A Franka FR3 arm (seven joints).
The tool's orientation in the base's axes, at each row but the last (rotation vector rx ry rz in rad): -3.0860 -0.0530 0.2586; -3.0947 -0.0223 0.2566; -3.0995 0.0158 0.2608; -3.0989 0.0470 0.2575; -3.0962 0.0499 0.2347; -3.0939 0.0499 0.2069; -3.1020 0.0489 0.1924; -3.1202 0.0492 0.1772
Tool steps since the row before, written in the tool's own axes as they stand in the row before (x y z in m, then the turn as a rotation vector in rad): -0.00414 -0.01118 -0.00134 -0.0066 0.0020 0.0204; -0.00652 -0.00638 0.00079 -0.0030 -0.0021 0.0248; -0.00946 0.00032 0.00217 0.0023 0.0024 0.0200; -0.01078 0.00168 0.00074 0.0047 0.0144 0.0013; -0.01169 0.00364 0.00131 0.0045 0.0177 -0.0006; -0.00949 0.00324 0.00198 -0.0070 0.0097 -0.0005; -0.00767 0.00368 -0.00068 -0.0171 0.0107 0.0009; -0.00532 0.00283 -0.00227 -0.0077 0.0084 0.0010
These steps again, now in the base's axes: -0.00420 0.01095 0.00253 -0.0099 -0.0014 -0.0191; -0.00663 0.00629 0.00053 -0.0071 0.0029 -0.0239; -0.00969 -0.00018 -0.00057 -0.0011 -0.0018 -0.0202; -0.01080 -0.00136 0.00101 0.0039 -0.0145 -0.0025; -0.01187 -0.00324 0.00035 0.0039 -0.0178 -0.0007; -0.00978 -0.00287 -0.00082 -0.0072 -0.0095 0.0011; -0.00765 -0.00348 0.00151 -0.0174 -0.0102 0.0009; -0.00512 -0.00271 0.00282 -0.0080 -0.0081 -0.0002
